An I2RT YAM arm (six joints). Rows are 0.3 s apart.
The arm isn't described. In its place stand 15 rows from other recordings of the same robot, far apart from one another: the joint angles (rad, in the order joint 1, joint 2, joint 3, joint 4, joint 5, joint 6), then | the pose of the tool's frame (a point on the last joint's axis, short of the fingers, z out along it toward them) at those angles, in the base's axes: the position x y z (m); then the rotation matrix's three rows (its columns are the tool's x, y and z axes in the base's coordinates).
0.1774 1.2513 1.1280 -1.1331 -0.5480 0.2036 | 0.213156, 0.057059, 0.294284; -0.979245, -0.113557, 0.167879; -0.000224, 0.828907, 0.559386; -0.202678, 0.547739, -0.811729
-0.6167 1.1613 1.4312 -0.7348 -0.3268 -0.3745 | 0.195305, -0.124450, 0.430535; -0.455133, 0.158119, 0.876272; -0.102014, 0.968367, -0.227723; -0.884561, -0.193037, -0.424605
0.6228 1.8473 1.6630 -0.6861 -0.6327 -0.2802 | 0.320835, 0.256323, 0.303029; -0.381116, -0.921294, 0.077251; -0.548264, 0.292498, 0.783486; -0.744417, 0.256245, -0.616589
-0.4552 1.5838 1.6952 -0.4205 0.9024 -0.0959 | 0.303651, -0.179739, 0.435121; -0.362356, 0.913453, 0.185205; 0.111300, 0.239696, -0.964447; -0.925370, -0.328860, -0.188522
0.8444 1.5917 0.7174 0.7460 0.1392 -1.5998 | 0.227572, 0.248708, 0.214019; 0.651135, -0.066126, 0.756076; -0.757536, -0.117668, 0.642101; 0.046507, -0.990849, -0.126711
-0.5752 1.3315 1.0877 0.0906 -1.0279 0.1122 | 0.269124, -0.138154, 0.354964; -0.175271, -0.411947, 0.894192; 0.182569, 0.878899, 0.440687; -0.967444, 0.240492, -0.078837
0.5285 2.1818 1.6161 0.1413 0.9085 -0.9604 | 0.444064, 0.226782, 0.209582; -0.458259, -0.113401, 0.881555; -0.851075, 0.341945, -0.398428; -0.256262, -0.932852, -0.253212
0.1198 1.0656 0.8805 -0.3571 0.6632 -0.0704 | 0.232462, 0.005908, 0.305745; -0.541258, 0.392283, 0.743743; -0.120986, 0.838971, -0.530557; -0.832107, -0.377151, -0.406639
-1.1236 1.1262 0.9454 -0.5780 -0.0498 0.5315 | 0.104411, -0.213604, 0.291424; 0.192009, 0.913648, 0.358300; 0.770214, 0.085968, -0.631965; -0.608196, 0.397311, -0.687198
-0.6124 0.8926 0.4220 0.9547 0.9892 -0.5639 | 0.132437, -0.129390, 0.305011; -0.170369, 0.981925, -0.082452; -0.239151, -0.122377, -0.963240; -0.955919, -0.144388, 0.255678
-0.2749 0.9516 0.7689 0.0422 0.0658 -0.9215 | 0.217884, -0.063884, 0.327640; -0.347146, 0.094303, 0.933058; -0.727883, 0.600257, -0.331478; -0.591334, -0.794228, -0.139735
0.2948 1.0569 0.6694 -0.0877 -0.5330 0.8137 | 0.217497, 0.084948, 0.258490; -0.796791, -0.150609, 0.585185; 0.412292, 0.572481, 0.708718; -0.441747, 0.805967, -0.394053
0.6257 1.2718 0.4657 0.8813 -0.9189 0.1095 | 0.186450, 0.169634, 0.237720; -0.048513, -0.998515, 0.024804; 0.046743, 0.022536, 0.998653; -0.997728, 0.049607, 0.045580
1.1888 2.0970 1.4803 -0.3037 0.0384 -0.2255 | 0.170325, 0.420314, 0.161837; -0.083772, -0.961650, 0.261172; -0.807896, 0.218972, 0.547134; -0.583341, -0.165166, -0.795257
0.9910 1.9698 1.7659 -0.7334 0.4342 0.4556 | 0.252248, 0.357848, 0.280240; -0.670417, -0.364733, 0.646151; -0.295118, 0.930072, 0.218797; -0.680769, -0.044006, -0.731175
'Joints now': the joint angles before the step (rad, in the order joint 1, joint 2, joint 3, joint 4, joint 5, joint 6). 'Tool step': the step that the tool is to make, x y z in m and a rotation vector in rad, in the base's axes. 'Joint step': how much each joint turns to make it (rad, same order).
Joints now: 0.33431 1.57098 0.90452 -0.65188 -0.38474 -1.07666
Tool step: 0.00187 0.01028 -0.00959 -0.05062 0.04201 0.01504
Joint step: 0.03663 0.05538 0.02257 -0.01889 0.03700 0.01458
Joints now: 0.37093 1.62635 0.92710 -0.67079 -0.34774 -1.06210
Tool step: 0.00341 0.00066 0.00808 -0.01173 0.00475 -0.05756
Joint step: 0.00028 -0.00578 0.02934 -0.02460 0.02085 0.05800
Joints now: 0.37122 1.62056 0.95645 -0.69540 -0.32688 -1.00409
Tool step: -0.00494 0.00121 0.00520 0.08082 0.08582 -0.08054
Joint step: 0.00002 -0.01725 0.00075 -0.02957 -0.08785 0.10788
